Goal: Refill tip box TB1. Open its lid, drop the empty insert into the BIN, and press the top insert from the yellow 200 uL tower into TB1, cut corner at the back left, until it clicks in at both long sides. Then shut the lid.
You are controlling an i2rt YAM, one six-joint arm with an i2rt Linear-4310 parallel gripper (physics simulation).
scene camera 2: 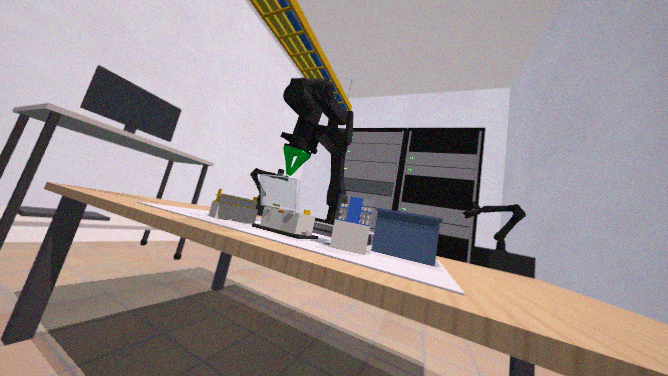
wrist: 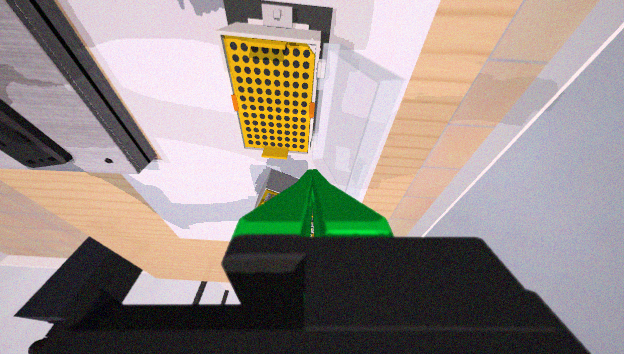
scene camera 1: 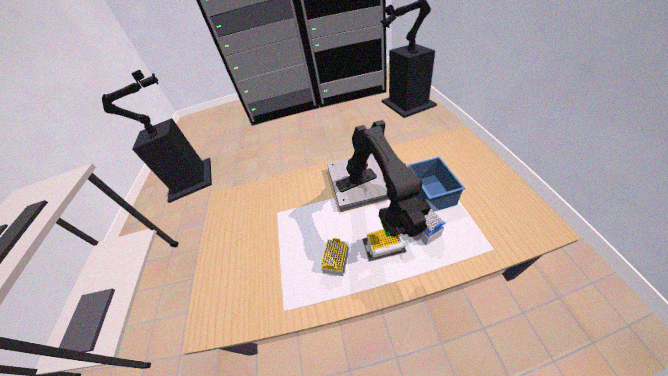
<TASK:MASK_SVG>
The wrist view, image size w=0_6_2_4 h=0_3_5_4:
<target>gripper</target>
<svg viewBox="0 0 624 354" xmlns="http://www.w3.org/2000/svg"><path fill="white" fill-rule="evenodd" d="M36 353L591 354L536 292L527 290L522 286L484 240L478 237L394 237L390 225L384 216L329 183L317 169L308 169L295 184L239 219L222 259L221 266L241 304L122 304L105 290L99 289L90 292ZM312 210L314 237L311 237Z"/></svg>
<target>yellow insert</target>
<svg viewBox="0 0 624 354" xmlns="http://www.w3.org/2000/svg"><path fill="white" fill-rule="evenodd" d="M223 35L233 88L239 108L238 112L245 146L264 148L261 156L266 158L287 159L288 151L308 152L310 102L312 102L315 54L307 43Z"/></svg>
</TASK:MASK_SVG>
